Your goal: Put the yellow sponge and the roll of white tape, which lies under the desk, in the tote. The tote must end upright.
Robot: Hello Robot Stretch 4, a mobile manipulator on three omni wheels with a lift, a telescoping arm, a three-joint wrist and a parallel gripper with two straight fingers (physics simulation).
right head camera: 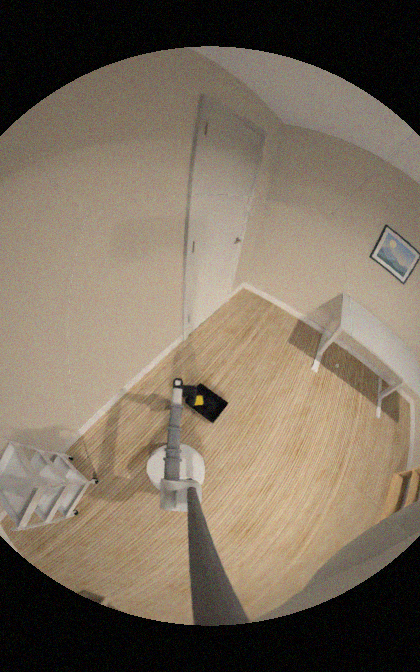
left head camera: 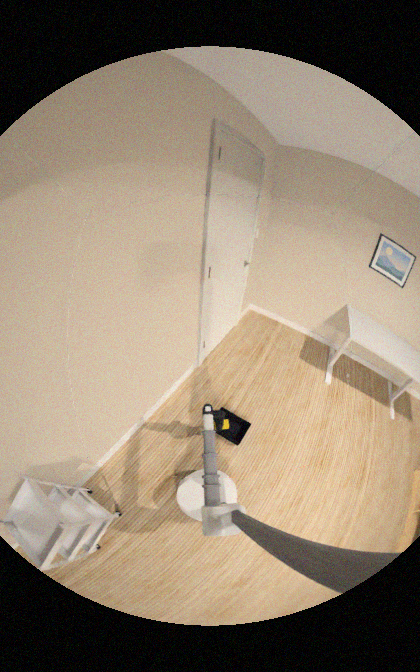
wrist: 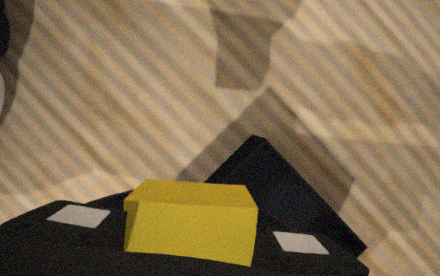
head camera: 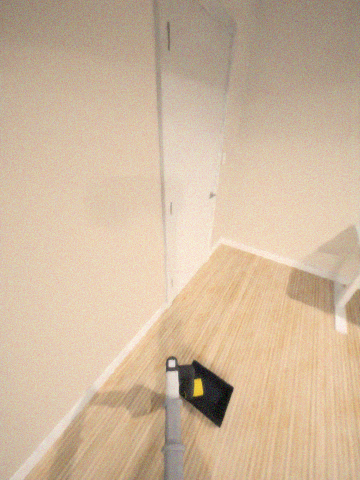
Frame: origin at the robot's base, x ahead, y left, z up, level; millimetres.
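Seen in the pictures: gripper, between the fingertips: (wrist: 193,213).
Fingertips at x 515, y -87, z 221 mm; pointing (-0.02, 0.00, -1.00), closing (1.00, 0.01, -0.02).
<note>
Offsets run from my fingertips to a thing's middle.
The yellow sponge @(3 mm ahead, 30 mm right, 22 mm up) (head camera: 199,387) (left head camera: 226,424) (right head camera: 199,400) (wrist: 192,232) is held between the fingers of my gripper (wrist: 193,213), which is shut on it. In the head views the sponge shows over the left part of the black tote @(58 mm ahead, 131 mm right, 198 mm down) (head camera: 220,400) (left head camera: 241,431) (right head camera: 216,404). The tote stands upright on the floor; part of it also shows in the wrist view (wrist: 295,200), behind and right of the sponge. How high the sponge is above the tote is hard to tell. The roll of white tape (left head camera: 348,375) (right head camera: 337,365) is a tiny pale spot on the floor under the desk.
The white desk (left head camera: 380,342) (right head camera: 372,337) stands at the right wall; one leg (head camera: 340,312) shows in the head view. A white shelf cart (left head camera: 22,505) (right head camera: 9,467) stands at the lower left. A wooden piece (right head camera: 393,492) is at the right edge. A wall and door are beyond the tote.
</note>
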